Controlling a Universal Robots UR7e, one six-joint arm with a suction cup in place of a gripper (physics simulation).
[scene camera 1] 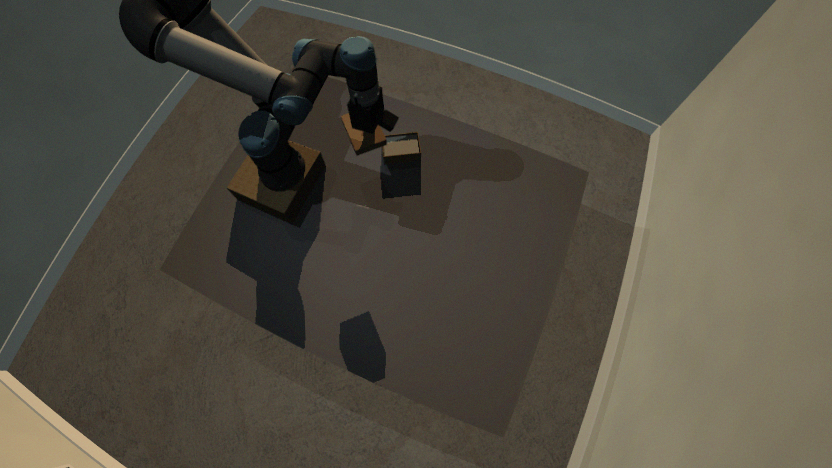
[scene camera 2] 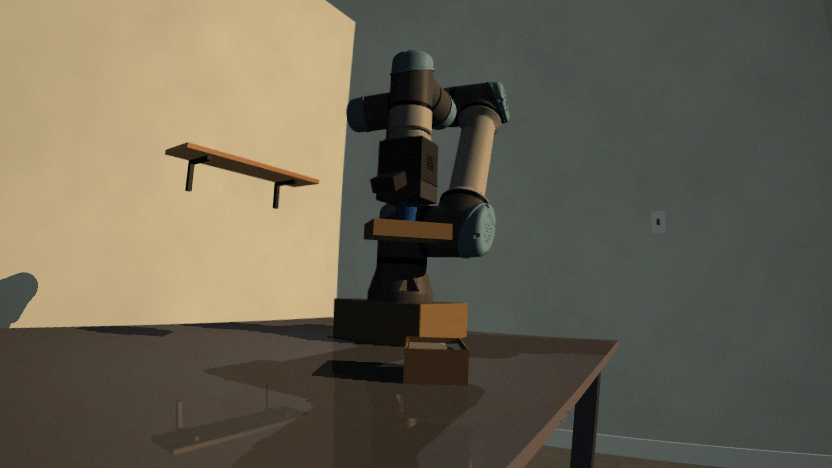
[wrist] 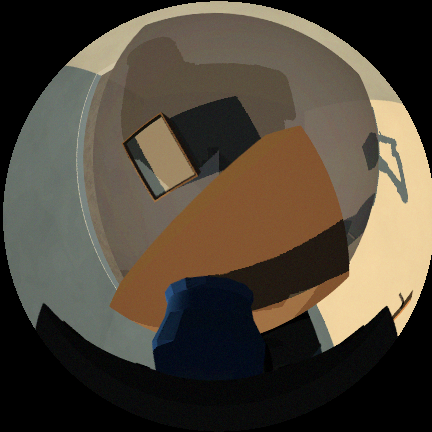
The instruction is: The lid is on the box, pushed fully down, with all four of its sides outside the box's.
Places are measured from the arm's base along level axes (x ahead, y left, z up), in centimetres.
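Pixels of known places: hand, tool point: (scene camera 2: 405,230) (wrist: 209,280); arm's base, link origin: (scene camera 1: 282,169) (scene camera 2: 400,301).
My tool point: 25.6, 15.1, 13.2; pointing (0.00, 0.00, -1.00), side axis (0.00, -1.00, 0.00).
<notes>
Ahead of a thing's pixels: the offset from my tool point to its middle, as dx, dy, dz. Level surfaces: height alone.
The open box {+5.6, +8.7, -19.6} (scene camera 1: 402,157) (scene camera 2: 436,366) (wrist: 179,144) stands upright on the table, with thin brown walls. A pale surface shows inside it; I cannot tell if that is its floor or contents. My blue suction cup (scene camera 2: 406,213) (wrist: 209,325) is on the top of the orange-brown lid {-1.7, -0.7, -0.1} (scene camera 1: 356,137) (scene camera 2: 410,229) (wrist: 260,210) and holds it roughly level, well above the table. In scene camera 1, the lid is to the upper left of the box and turned relative to it. In the wrist view the whole box opening shows beside the lid. The lid's underside is hidden.
The arm's wooden base block (scene camera 1: 302,174) (scene camera 2: 378,321) stands on the table {dz -21.9} (scene camera 1: 465,279) (scene camera 2: 261,372), behind the box in scene camera 2. The table's right edge shows there beside the box. A wall shelf (scene camera 2: 244,165) hangs at the left. Dark shadows lie across the table.
</notes>
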